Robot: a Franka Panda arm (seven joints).
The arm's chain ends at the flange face. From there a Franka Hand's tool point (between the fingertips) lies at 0.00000 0.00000 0.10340 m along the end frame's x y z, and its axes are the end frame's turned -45 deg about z.
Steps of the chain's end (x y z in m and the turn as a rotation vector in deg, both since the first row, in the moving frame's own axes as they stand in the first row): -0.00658, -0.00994, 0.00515, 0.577, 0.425, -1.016; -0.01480, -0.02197, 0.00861, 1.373, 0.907, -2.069; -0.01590, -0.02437, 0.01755, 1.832, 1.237, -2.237; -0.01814, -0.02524, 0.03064, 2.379, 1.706, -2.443; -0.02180, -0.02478, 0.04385, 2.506, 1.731, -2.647
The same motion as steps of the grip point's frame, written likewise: 0.00365, -0.01189, 0.00514, 0.107, 0.709, -1.016; 0.00797, -0.02665, 0.00857, 0.330, 1.612, -2.069; 0.00989, -0.02931, 0.01747, 0.421, 2.170, -2.237; 0.01021, -0.03164, 0.03051, 0.476, 2.889, -2.443; 0.00749, -0.03405, 0.04370, 0.548, 2.996, -2.647
